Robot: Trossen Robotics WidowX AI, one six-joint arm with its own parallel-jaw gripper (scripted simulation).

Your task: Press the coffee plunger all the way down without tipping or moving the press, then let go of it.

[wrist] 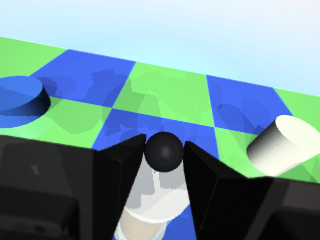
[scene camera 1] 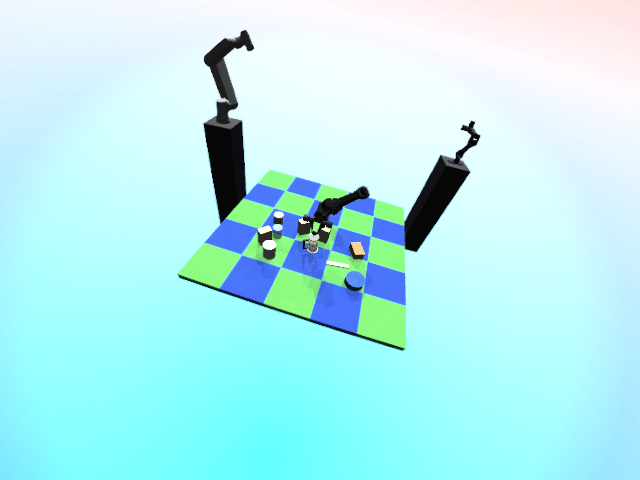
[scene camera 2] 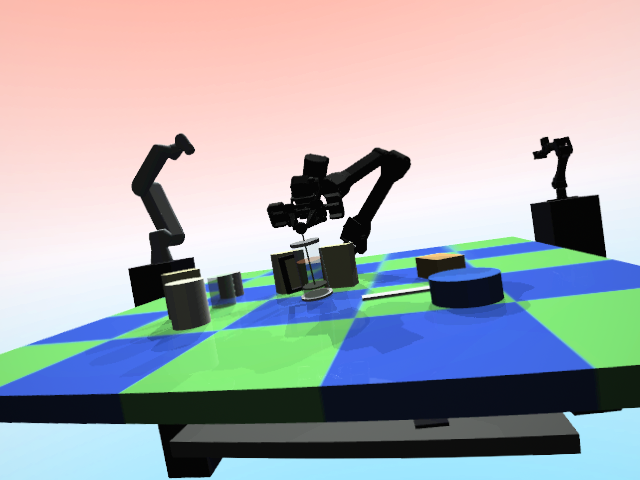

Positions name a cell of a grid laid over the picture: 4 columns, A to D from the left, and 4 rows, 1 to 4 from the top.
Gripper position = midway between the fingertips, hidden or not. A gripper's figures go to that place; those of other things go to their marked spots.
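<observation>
With my gripper (scene camera 2: B2) at 0.85 m from the lens, I see a coffee press (scene camera 2: B3) at 0.83 m from the lens. A blue disc (scene camera 2: C3) is 0.63 m from the lens. As I look at the coffee press and the blue disc, their marked spots are 0.37 m apart.
</observation>
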